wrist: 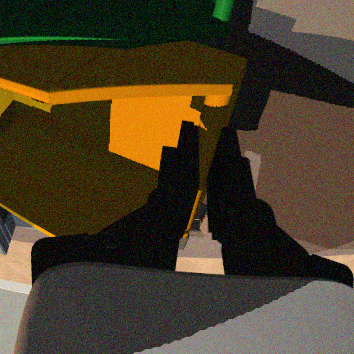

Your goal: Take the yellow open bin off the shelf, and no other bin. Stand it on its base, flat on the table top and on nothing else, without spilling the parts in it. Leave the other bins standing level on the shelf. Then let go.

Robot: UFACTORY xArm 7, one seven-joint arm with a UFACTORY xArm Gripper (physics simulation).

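Frame: origin at the arm's base, x ahead, y left, z up, level; centimetres.
Seen in the pictures: gripper, fingertip midpoint: (201, 147).
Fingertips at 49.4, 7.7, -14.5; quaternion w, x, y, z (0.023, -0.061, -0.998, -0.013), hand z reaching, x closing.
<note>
Pixels of each thing's top centre, then the offset from my fingertips to it, as dx, dy, dz. "spot": a spot on its surface instead. Level surfaces: height alone.
- yellow open bin, top centre: (26, 193) +7.8, +0.1, +3.0
- dark green bin, surface spot: (100, 22) spot: +4.9, -5.2, -3.1
- shadowed brown surface, surface height: dz -9.1
The yellow open bin (140, 125) fills the left and middle of the wrist view, mostly in shadow, with a bright orange lit patch. Its lip runs across the view below the dark green bin. My gripper (201, 147) is shut on the yellow bin, with one black finger on each side of a thin part at its right side. The parts in the bin do not show, and its base and what lies under it cannot be made out.
A dark green bin (100, 22) is at the upper left, beyond the yellow bin's lip. A shadowed brown surface (310, 165) lies to the right. Black shadowed shapes stand at the upper right. A dark blue thing shows in part at the left edge.
</note>
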